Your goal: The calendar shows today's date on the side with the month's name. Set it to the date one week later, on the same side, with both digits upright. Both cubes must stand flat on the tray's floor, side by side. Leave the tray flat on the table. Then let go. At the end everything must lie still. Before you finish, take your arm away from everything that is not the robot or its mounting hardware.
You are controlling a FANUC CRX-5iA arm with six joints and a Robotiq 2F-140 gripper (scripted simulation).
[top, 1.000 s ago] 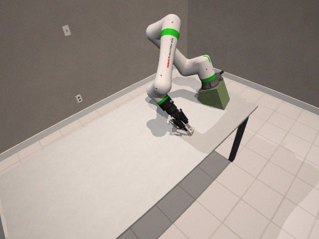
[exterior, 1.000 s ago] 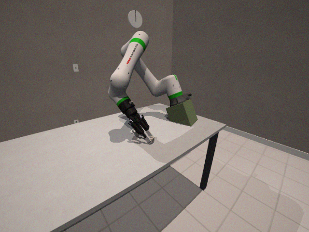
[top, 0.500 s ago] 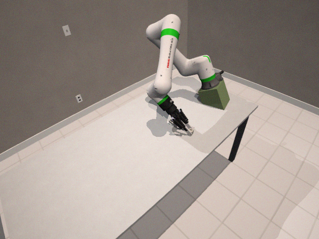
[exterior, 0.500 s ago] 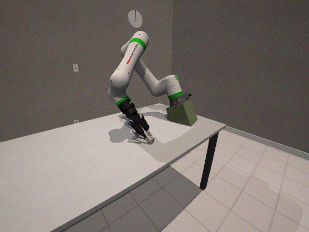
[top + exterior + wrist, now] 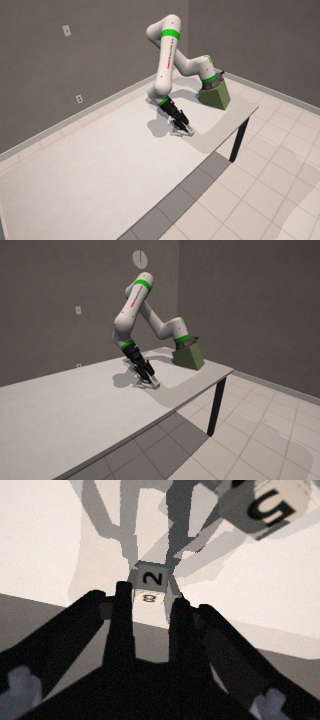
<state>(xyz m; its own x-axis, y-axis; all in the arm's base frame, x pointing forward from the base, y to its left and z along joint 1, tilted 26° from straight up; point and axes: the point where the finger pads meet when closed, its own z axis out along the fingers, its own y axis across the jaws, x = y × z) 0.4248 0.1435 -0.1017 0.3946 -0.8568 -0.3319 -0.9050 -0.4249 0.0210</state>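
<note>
Right now my hand is 20 mm to the right of the white calendar cube, 20 mm above it and 10 mm past it.
</note>
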